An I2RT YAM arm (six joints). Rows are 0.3 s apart.
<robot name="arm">
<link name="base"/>
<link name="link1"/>
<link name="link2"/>
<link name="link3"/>
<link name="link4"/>
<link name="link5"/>
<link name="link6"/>
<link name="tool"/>
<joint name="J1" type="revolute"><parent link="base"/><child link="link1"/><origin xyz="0 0 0.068" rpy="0 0 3.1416"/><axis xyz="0 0 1"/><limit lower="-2.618" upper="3.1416"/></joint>
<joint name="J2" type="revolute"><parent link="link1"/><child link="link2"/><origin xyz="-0.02 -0.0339 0.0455" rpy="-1.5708 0 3.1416"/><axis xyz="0 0 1"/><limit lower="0" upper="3.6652"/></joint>
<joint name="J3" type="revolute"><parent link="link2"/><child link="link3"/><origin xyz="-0.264 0 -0.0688" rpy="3.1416 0 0"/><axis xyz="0 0 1"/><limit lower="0" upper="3.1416"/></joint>
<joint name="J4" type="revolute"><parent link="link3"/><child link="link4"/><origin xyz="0.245 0.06 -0.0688" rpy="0 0 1.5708"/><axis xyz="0 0 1"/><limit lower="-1.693" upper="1.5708"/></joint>
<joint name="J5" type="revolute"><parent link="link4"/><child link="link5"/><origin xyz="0.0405 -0.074 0.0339" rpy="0 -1.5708 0"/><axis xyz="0 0 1"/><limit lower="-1.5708" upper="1.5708"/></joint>
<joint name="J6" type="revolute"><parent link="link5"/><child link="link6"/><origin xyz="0 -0.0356 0.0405" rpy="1.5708 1.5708 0"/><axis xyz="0 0 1"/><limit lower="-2.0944" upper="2.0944"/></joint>
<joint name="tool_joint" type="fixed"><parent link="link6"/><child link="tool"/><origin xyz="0 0 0" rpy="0 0 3.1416"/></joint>
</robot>
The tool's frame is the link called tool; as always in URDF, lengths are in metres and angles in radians.
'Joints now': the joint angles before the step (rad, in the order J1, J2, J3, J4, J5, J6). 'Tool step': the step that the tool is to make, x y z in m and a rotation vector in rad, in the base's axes. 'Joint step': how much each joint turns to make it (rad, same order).
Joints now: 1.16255, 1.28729, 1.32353, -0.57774, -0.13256, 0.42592
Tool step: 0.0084, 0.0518, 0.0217, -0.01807, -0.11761, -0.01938
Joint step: 0.05124, 0.20407, 0.24565, -0.01908, 0.11951, -0.06441
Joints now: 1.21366, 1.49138, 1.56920, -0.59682, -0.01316, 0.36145
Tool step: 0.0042, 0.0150, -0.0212, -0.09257, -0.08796, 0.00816
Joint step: 0.00997, 0.05231, -0.01713, 0.01451, 0.06107, -0.09687
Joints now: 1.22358, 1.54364, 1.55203, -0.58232, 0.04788, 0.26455
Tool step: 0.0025, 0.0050, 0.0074, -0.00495, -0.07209, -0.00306
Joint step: 0.00233, 0.02119, 0.04195, 0.00289, 0.04161, -0.05606
